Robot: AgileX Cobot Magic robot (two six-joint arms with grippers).
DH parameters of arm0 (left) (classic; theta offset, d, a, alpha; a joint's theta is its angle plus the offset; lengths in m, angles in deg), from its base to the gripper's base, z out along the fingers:
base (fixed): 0 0 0 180
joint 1: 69.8 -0.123 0 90
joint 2: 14.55 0 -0.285 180
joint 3: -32.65 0 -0.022 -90
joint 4: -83.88 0.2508 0 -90
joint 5: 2.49 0 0.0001 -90
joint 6: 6.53 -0.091 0 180
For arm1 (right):
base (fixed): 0 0 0 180
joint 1: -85.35 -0.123 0 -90
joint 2: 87.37 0 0.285 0
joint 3: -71.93 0 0.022 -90
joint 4: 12.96 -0.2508 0 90
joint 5: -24.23 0 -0.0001 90
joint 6: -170.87 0.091 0 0
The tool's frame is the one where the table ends.
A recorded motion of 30 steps. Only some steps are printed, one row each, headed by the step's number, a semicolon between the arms.
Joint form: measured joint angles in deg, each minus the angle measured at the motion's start. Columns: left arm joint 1, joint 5, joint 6, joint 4, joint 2, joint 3; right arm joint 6, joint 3, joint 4, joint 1, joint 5, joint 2.
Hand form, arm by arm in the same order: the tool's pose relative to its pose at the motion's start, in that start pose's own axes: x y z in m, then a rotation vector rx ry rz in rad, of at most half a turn. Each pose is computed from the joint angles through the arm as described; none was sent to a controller.
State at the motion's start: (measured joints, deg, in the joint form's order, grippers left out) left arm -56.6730 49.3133 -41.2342 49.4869 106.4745 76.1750; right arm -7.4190 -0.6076 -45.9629 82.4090 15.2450 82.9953
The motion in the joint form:
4: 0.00 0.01 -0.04 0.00 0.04 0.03; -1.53 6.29 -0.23 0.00 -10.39 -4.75
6: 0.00 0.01 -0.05 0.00 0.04 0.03; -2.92 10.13 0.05 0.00 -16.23 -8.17
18: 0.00 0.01 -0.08 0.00 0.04 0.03; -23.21 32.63 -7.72 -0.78 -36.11 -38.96
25: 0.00 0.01 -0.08 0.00 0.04 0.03; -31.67 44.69 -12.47 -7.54 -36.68 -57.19
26: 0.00 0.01 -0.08 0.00 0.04 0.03; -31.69 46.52 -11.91 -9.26 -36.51 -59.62
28: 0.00 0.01 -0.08 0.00 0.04 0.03; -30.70 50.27 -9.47 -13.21 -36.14 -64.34
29: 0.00 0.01 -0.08 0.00 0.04 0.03; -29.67 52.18 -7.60 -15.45 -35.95 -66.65
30: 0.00 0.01 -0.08 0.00 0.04 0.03; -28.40 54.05 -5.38 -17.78 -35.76 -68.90
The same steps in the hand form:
4: 0.0001 0.0001 0.0002 0.0001 0.0003 0.0006; -0.0102 0.0175 0.0023 -0.0126 0.1591 -0.0264
6: 0.0001 0.0001 0.0002 0.0001 0.0003 0.0008; -0.0168 0.0273 0.0048 -0.0165 0.2547 -0.0570
18: 0.0001 0.0001 0.0002 0.0001 0.0003 0.0013; -0.0581 0.0758 0.0746 -0.1373 0.7138 -0.2379
25: 0.0001 0.0001 0.0002 0.0001 0.0003 0.0013; -0.0596 0.1044 0.1417 -0.2870 0.8473 -0.2970
26: 0.0001 0.0001 0.0002 0.0001 0.0003 0.0013; -0.0568 0.1100 0.1508 -0.3048 0.8688 -0.3125
28: 0.0001 0.0001 0.0002 0.0001 0.0003 0.0013; -0.0488 0.1225 0.1678 -0.3351 0.9159 -0.3548
29: 0.0001 0.0001 0.0002 0.0001 0.0003 0.0013; -0.0433 0.1296 0.1755 -0.3477 0.9414 -0.3814
30: 0.0001 0.0001 0.0002 0.0001 0.0003 0.0013; -0.0370 0.1370 0.1825 -0.3583 0.9670 -0.4118

